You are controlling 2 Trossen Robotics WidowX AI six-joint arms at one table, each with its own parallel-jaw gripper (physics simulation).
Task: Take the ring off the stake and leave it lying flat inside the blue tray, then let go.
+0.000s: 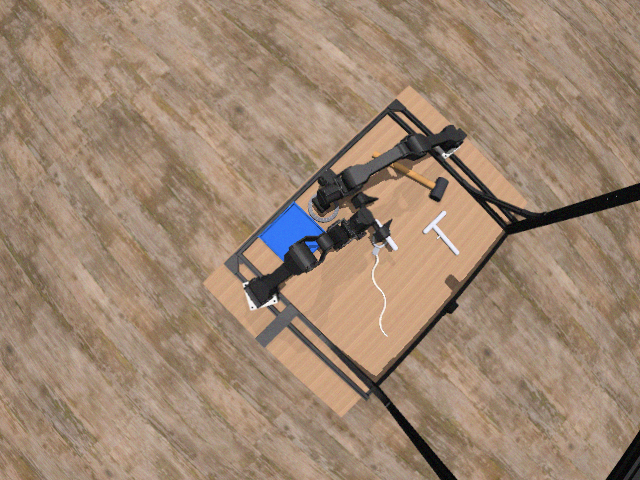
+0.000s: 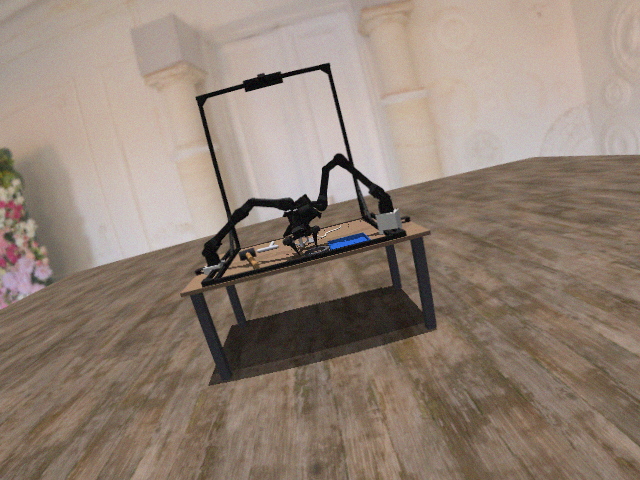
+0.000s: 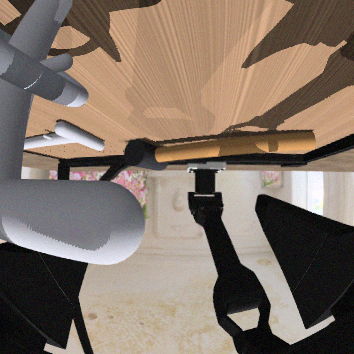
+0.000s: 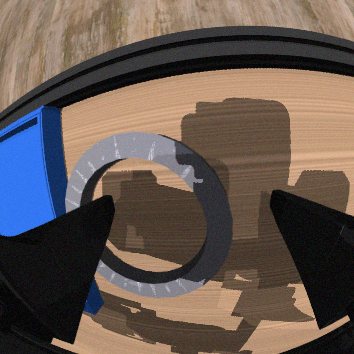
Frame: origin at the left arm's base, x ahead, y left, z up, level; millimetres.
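Seen in the pictures: left gripper, fingertip midpoint: (image 1: pixel 385 209) (image 2: pixel 285 234) (image 3: pixel 180 205); right gripper, fingertip midpoint: (image 2: pixel 308 251) (image 4: pixel 193 201); left arm's base at its link origin: (image 1: pixel 259 293) (image 2: pixel 387 211); right arm's base at its link origin: (image 1: pixel 445 143) (image 2: pixel 213 264) (image 3: pixel 204 170).
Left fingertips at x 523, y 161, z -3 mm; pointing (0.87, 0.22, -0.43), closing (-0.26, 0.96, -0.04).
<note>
Offsets run from my left fingertips to a thing's top centre. "*": to the spot under its first point.
A grey ring {dx -206, dy +88, dz -83 mm} (image 1: pixel 320 219) (image 4: pixel 140 145) lies flat on the wooden table, just beside the blue tray {dx -347, dy +8, dz -76 mm} (image 1: pixel 287 229) (image 4: pixel 24 175) (image 2: pixel 349 241). My right gripper (image 1: pixel 321 202) (image 4: pixel 193 201) is open and hangs low over the ring, one finger over its tray-side rim and the other outside it. My left gripper (image 1: pixel 379 215) is open in mid-table, next to a white peg {* dx -31, dy -114, dz +5 mm} (image 1: pixel 387 240) (image 3: pixel 70 221) with a rope on it. Its fingers hold nothing.
A white rope {* dx -90, dy -286, dz -93 mm} (image 1: pixel 379 290) trails from the peg towards the table's front. A wooden-handled hammer {dx +172, dy +126, dz -48 mm} (image 1: pixel 413 175) (image 3: pixel 228 145) and a white T-shaped piece {dx +243, dy -166, dz -78 mm} (image 1: pixel 441 232) (image 3: pixel 70 135) lie further right. A black frame rail (image 4: pixel 211 53) runs along the table edge behind the ring.
</note>
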